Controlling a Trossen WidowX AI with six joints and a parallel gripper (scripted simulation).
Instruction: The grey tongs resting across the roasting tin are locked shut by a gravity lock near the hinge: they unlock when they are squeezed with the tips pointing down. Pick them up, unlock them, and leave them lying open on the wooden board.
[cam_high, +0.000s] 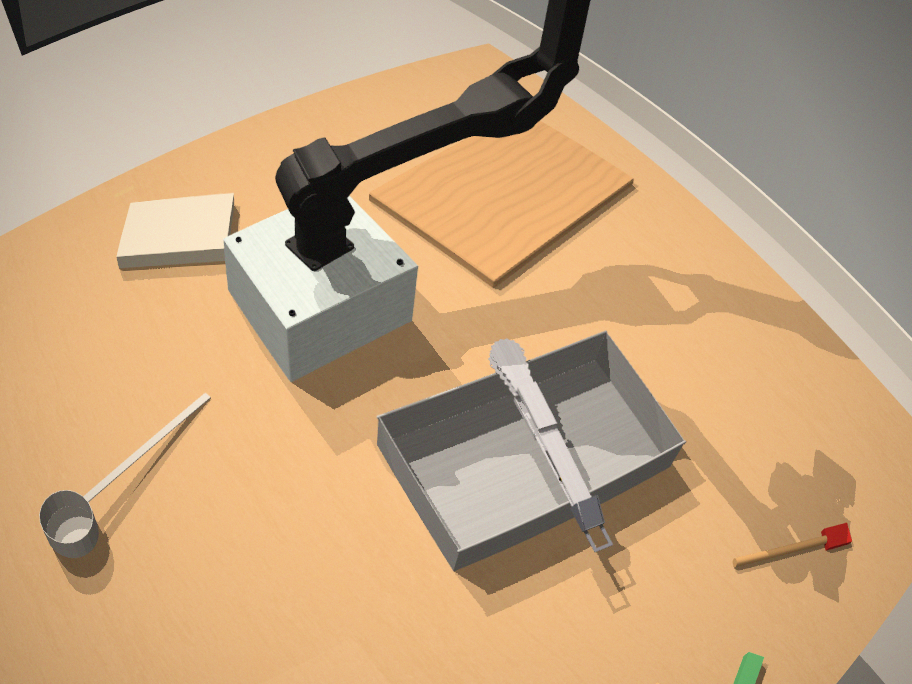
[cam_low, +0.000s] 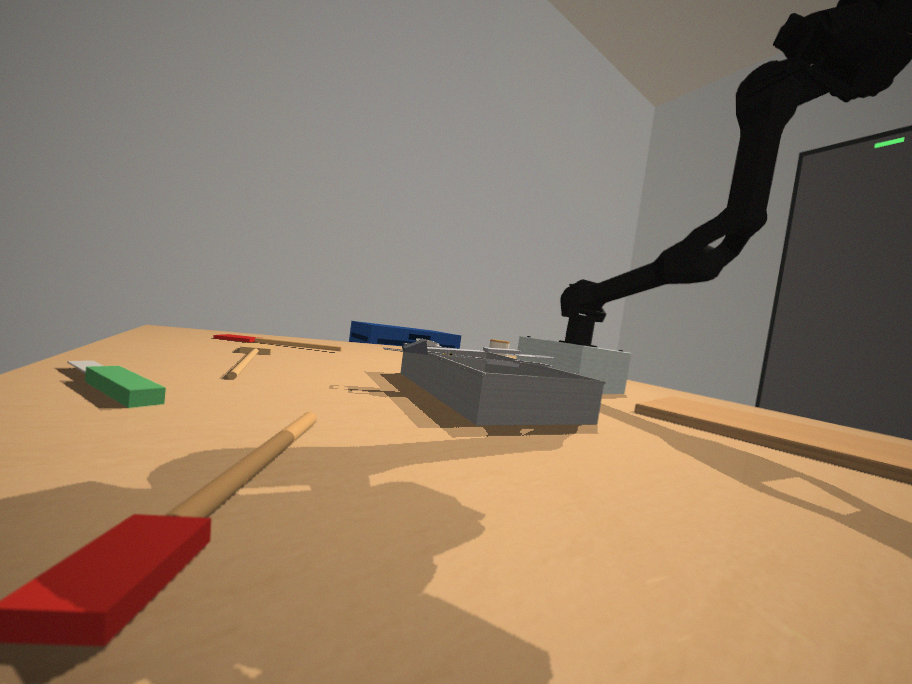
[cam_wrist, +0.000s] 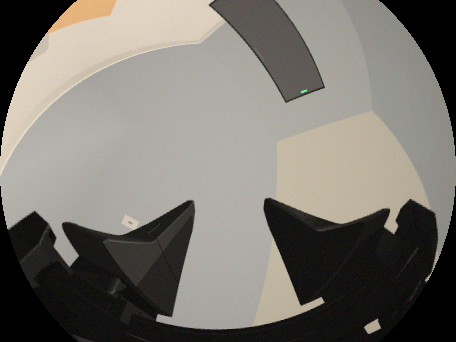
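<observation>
Right now my gripper tip is 58 cm above the grey roasting tin, 43 cm to the left of it and 36 cm short of it. Round my gripper tip: beige slab: 60 cm below, 56 cm to the right, 22 cm behind; then wooden board: 60 cm below, 10 cm to the right, 2 cm ahead.
</observation>
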